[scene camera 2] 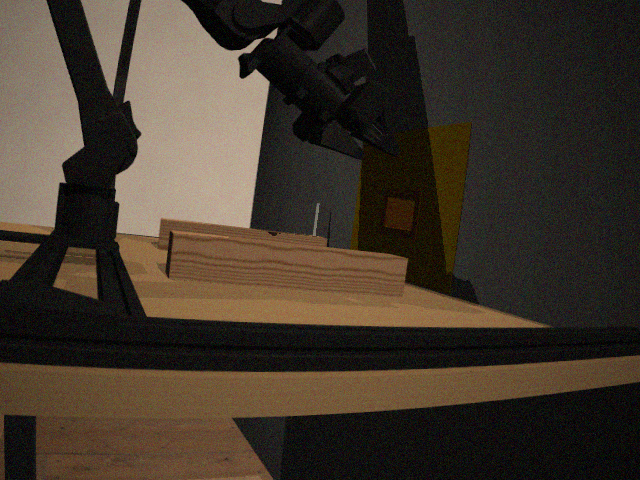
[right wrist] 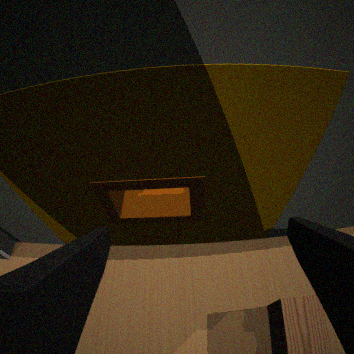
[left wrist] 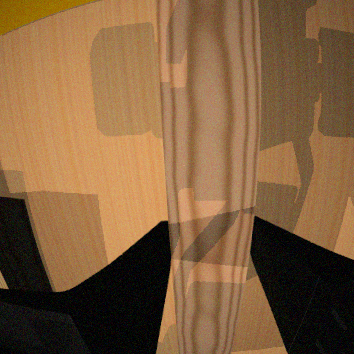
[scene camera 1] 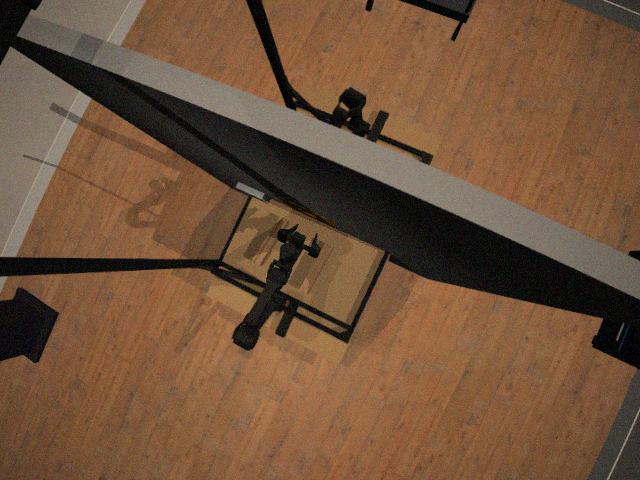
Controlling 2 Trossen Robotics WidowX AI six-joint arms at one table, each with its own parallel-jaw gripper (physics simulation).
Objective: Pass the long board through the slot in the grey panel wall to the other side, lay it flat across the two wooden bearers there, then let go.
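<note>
The long board (left wrist: 212, 125) runs upright through the left wrist view, over the wooden table. My left gripper (left wrist: 208, 227) is shut on it, with a black finger against each side. The far end of the board is out of view. My right gripper (scene camera 1: 306, 232) (scene camera 2: 379, 149) (right wrist: 199, 232) is open and empty, above the table on the other side of the grey panel wall (scene camera 1: 361, 149) (scene camera 2: 542, 180). The slot (scene camera 2: 399, 214) (right wrist: 156, 202) is a square opening in the wall's yellow patch. Two wooden bearers, a near one (scene camera 2: 284, 266) (right wrist: 305, 325) and a far one (scene camera 2: 206, 227), lie on the table there.
The yellow patch (scene camera 2: 452, 180) (right wrist: 290, 115) around the slot is partly in shadow. A pale strip (scene camera 1: 250, 191) (scene camera 2: 316, 219) stands by the wall. A black block-like shape (left wrist: 25, 240) shows left of the board. Dark frame bars (scene camera 1: 284, 299) edge the right arm's table.
</note>
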